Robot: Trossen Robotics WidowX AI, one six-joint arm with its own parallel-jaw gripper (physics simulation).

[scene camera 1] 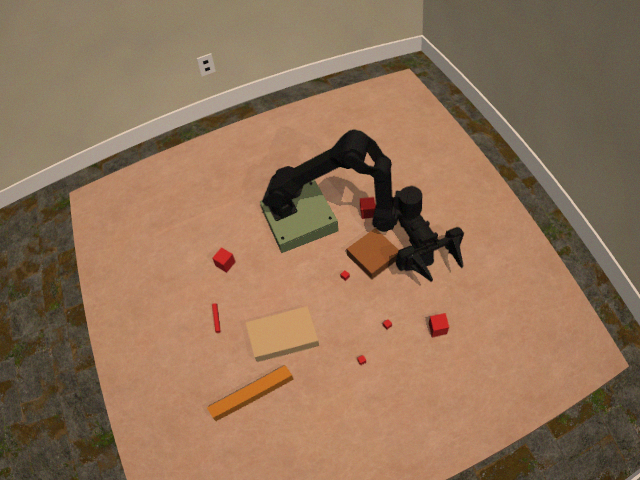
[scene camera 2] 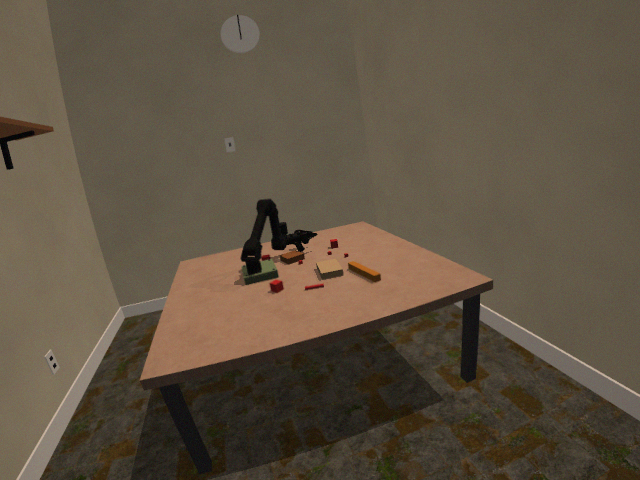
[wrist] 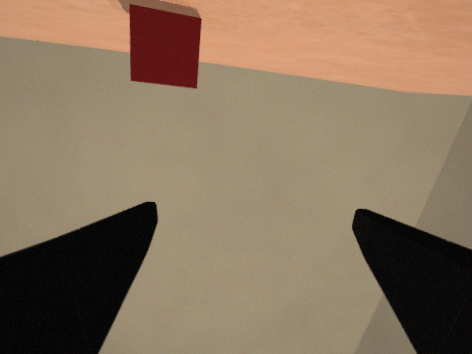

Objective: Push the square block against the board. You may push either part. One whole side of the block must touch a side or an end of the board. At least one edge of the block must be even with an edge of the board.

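Frame: origin at the arm's base, x down, y ahead, z right, level; millimetres.
Seen in the pictures: gripper, fingertip midpoint: point(scene camera 1: 447, 273) point(scene camera 2: 314, 233) point(wrist: 255, 215); arm's base at its link origin: point(scene camera 1: 282, 208) point(scene camera 2: 254, 271).
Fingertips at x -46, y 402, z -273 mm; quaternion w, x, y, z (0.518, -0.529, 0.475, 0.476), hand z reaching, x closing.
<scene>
Offsets run from my fingertips to a thing's top centre.
The brown square block {dx +56, dy -177, dz +114 mm} point(scene camera 1: 371, 250) point(scene camera 2: 292, 256) lies flat on the table, turned at an angle to the board. The tan rectangular board {dx +56, dy -68, dz +414 mm} point(scene camera 1: 281, 330) point(scene camera 2: 329, 267) lies flat, apart from the block, below and left of it in scene camera 1. My gripper point(scene camera 1: 446, 272) point(scene camera 2: 308, 242) point(wrist: 255, 215) is open and empty, above the table to the right of the block in scene camera 1. One finger's base overlaps the block's right corner there; I cannot tell whether they touch. Neither block nor board shows in the wrist view.
An orange bar {dx +56, dy +48, dz +547 mm} point(scene camera 1: 250, 392) point(scene camera 2: 363, 271) lies near the board. A red cube {dx +47, dy +86, dz +66 mm} point(scene camera 1: 438, 324) point(scene camera 2: 333, 243) point(wrist: 165, 47) stands beyond the gripper. Several small red cubes lie between block and board. Another red cube {dx +47, dy -313, dz +61 mm} point(scene camera 1: 367, 207) is beside the green base point(scene camera 1: 310, 235). A red stick {dx +73, dy -185, dz +551 mm} point(scene camera 1: 216, 317) lies left.
</scene>
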